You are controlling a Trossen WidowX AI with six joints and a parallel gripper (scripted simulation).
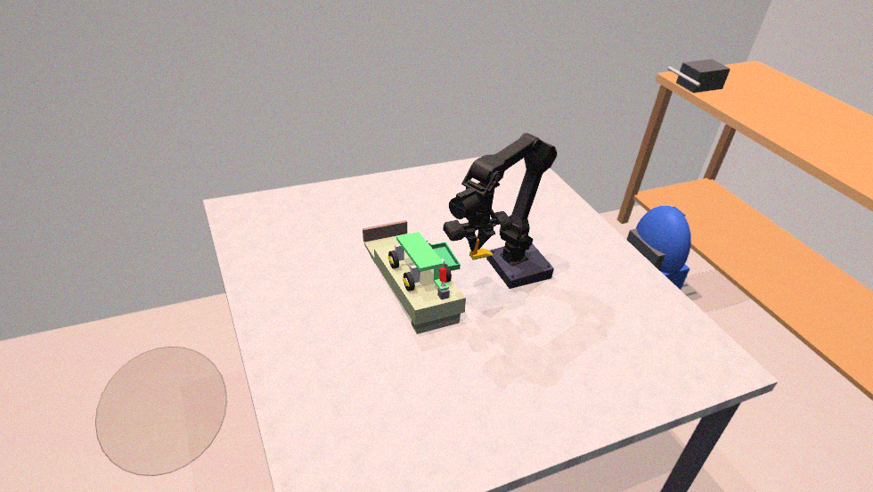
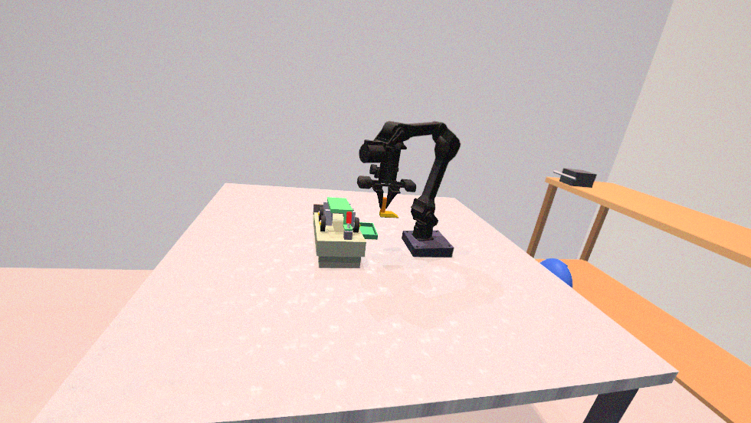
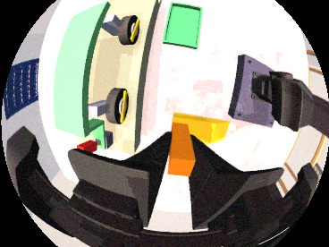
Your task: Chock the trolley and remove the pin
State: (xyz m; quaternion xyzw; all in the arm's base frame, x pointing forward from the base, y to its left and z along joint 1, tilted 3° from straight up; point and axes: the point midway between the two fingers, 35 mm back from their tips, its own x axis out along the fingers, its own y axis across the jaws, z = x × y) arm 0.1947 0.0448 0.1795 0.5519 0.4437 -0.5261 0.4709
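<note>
Right now the red-headed stop pin is 13 cm ahead of my gripper tip, 4 cm to the left of it and 4 cm below it. The rest, counted from my gripper tip: yellow chock (2 cm behind, 1 cm below); trolley (13 cm ahead, 8 cm to the right, 6 cm below); pale ramp block (13 cm ahead, 9 cm to the right, 12 cm below).
</note>
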